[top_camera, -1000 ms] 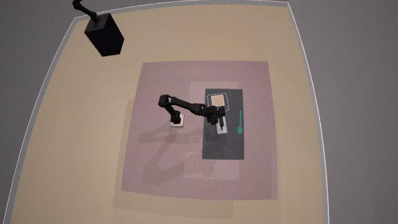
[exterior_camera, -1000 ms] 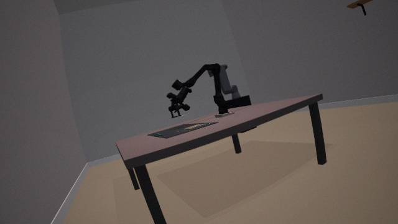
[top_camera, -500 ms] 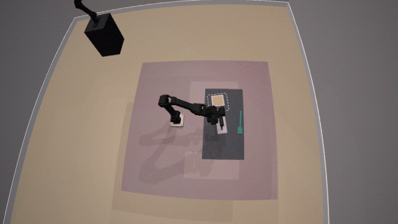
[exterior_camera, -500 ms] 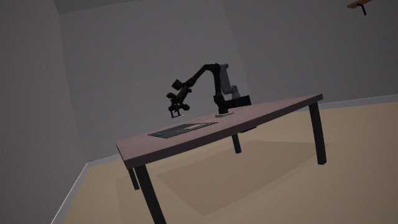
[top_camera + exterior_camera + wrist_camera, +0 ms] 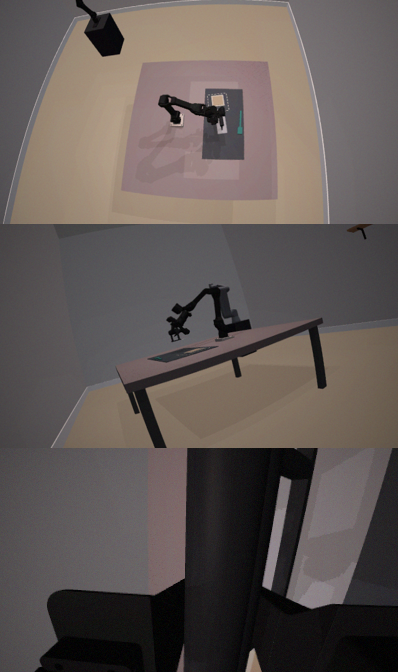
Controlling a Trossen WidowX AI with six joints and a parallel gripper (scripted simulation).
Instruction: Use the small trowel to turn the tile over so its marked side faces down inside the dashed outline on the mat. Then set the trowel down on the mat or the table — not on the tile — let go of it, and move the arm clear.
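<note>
Now: gripper tip 150 mm above the dark mat. From my gripper tip the other things lie so: tile (200 mm to the left, 130 mm below, 40 mm behind); then teal long-handled tool (140 mm ahead, 130 mm below, 30 mm to the right).
</note>
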